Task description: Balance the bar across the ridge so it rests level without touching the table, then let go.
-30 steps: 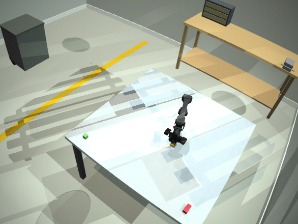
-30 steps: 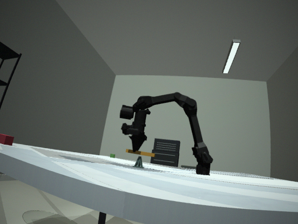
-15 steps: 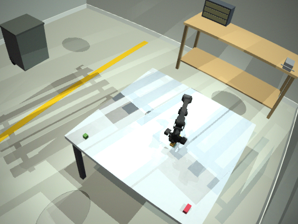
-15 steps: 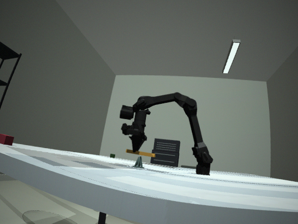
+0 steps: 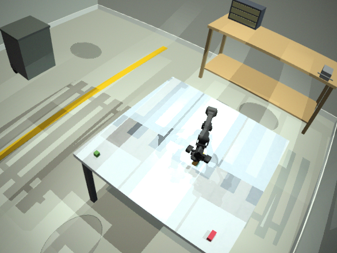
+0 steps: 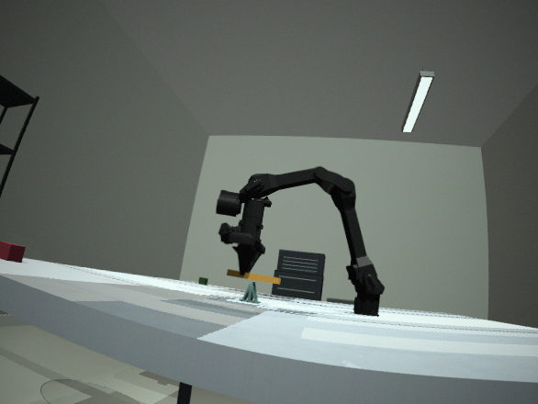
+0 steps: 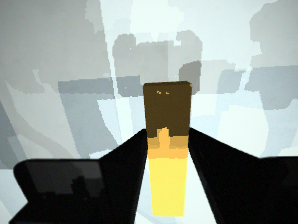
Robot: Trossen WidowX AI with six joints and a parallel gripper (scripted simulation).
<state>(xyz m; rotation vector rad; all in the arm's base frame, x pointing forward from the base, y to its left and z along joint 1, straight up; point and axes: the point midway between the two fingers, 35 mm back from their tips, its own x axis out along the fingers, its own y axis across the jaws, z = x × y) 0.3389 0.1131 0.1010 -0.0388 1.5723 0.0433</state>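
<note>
Now: gripper tip 3 cm past the orange bar. The rest, counted from my gripper tip: green cube: 61 cm to the right, 40 cm ahead, 5 cm below; then red block: 40 cm ahead, 39 cm to the left, 5 cm below.
</note>
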